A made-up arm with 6 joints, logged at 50 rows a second.
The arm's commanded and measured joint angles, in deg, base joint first. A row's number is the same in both.
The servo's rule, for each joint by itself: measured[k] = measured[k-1] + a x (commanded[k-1-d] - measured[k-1]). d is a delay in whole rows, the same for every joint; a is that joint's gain. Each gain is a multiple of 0.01, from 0.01 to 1. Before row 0 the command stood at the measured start. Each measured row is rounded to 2 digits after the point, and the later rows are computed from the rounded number. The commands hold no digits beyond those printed.
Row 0, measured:
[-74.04, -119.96, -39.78, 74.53, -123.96, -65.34]
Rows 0 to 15, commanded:
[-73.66, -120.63, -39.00, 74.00, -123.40, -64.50]
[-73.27, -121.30, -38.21, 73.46, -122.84, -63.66]
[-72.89, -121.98, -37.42, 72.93, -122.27, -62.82]
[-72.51, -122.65, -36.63, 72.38, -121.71, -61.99]
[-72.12, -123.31, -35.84, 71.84, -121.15, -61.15]
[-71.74, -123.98, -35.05, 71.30, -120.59, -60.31]
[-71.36, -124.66, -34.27, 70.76, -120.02, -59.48]
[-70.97, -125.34, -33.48, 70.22, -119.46, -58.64]
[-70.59, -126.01, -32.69, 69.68, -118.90, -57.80]
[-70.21, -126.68, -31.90, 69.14, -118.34, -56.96]
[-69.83, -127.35, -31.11, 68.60, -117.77, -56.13]
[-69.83, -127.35, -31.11, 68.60, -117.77, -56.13]
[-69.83, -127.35, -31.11, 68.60, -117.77, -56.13]
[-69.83, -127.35, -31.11, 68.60, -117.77, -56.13]
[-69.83, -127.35, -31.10, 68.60, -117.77, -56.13]
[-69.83, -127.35, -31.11, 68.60, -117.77, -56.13]
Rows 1 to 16, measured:
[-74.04, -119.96, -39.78, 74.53, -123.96, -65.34]
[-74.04, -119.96, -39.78, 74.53, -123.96, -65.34]
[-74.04, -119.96, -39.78, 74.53, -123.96, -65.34]
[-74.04, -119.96, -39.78, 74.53, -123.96, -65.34]
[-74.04, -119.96, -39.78, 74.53, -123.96, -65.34]
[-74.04, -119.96, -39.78, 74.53, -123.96, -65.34]
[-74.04, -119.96, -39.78, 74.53, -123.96, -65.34]
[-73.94, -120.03, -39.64, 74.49, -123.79, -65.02]
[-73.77, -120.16, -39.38, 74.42, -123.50, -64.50]
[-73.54, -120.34, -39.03, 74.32, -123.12, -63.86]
[-73.27, -120.57, -38.60, 74.18, -122.68, -63.15]
[-72.97, -120.84, -38.10, 74.02, -122.21, -62.39]
[-72.65, -121.15, -37.55, 73.83, -121.71, -61.60]
[-72.31, -121.50, -36.96, 73.62, -121.19, -60.79]
[-71.96, -121.88, -36.33, 73.38, -120.65, -59.97]
[-71.60, -122.29, -35.67, 73.12, -120.11, -59.15]
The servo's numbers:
d 7
a 0.26 0.10 0.18 0.07 0.31 0.38

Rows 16 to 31, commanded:
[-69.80, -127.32, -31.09, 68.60, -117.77, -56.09]
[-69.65, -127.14, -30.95, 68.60, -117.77, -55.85]
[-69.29, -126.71, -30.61, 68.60, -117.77, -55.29]
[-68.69, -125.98, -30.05, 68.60, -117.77, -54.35]
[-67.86, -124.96, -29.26, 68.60, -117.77, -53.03]
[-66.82, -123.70, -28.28, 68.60, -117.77, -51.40]
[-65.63, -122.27, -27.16, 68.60, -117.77, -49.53]
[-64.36, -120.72, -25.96, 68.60, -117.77, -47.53]
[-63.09, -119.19, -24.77, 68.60, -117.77, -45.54]
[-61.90, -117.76, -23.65, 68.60, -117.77, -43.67]
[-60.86, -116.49, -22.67, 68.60, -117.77, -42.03]
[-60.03, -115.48, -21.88, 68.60, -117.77, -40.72]
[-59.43, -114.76, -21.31, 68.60, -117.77, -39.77]
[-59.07, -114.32, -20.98, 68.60, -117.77, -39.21]
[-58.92, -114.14, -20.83, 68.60, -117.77, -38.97]
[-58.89, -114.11, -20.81, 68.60, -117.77, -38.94]
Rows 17 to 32, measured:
[-71.24, -122.73, -34.99, 72.84, -119.56, -58.32]
[-70.87, -123.19, -34.29, 72.54, -119.01, -57.49]
[-70.60, -123.61, -33.72, 72.26, -118.63, -56.97]
[-70.40, -123.98, -33.25, 72.00, -118.36, -56.65]
[-70.25, -124.32, -32.86, 71.76, -118.18, -56.45]
[-70.14, -124.62, -32.54, 71.54, -118.05, -56.33]
[-70.06, -124.89, -32.28, 71.33, -117.96, -56.25]
[-69.99, -125.13, -32.07, 71.14, -117.90, -56.19]
[-69.90, -125.33, -31.87, 70.96, -117.86, -56.06]
[-69.74, -125.47, -31.64, 70.79, -117.83, -55.77]
[-69.47, -125.52, -31.35, 70.64, -117.81, -55.23]
[-69.05, -125.46, -30.97, 70.50, -117.80, -54.39]
[-68.47, -125.28, -30.49, 70.37, -117.79, -53.25]
[-67.73, -124.98, -29.89, 70.25, -117.78, -51.84]
[-66.85, -124.55, -29.18, 70.13, -117.78, -50.20]
[-65.87, -124.01, -28.39, 70.02, -117.78, -48.43]

